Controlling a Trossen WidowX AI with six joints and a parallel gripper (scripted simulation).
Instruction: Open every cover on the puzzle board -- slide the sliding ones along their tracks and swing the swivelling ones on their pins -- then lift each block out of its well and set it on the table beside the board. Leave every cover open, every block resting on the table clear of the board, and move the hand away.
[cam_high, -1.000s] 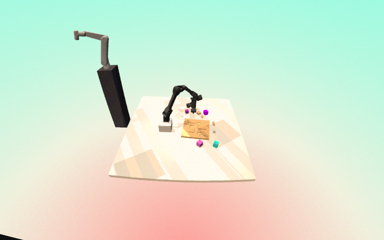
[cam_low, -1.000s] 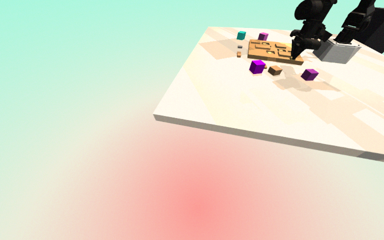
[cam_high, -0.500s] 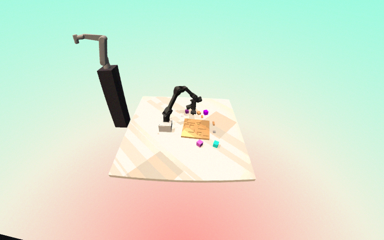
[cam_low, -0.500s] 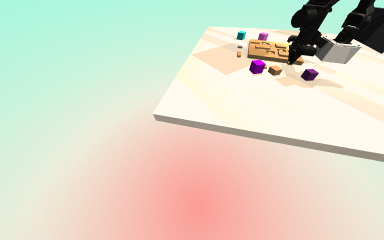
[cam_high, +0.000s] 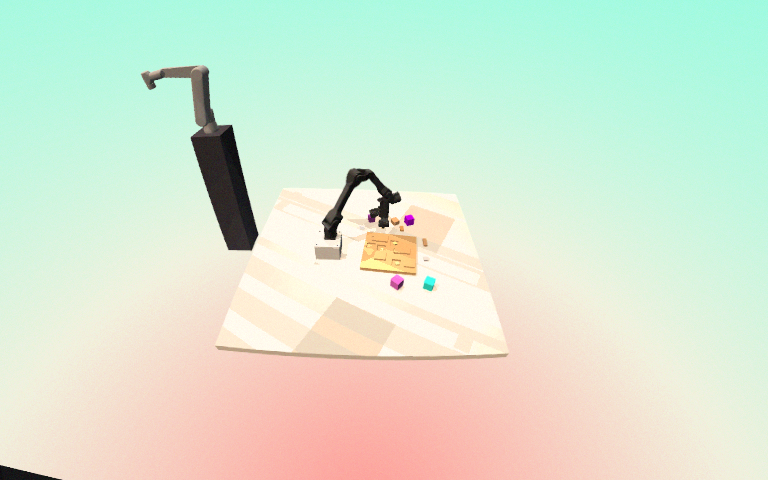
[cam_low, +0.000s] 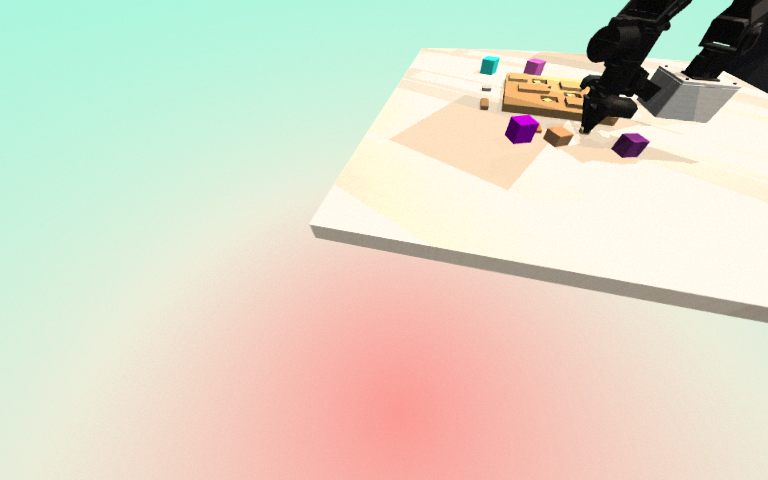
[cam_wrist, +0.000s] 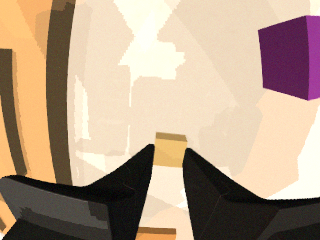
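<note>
My gripper tip is 8 cm to the right of the dark purple block, 7 cm past it and 1 cm below it. The rest, counted from my gripper tip: small grey piece: 27 cm to the right, 23 cm ahead; then magenta block: 46 cm to the right, 5 cm ahead, 2 cm above; then small orange piece: 24 cm ahead, 13 cm to the right.
</note>
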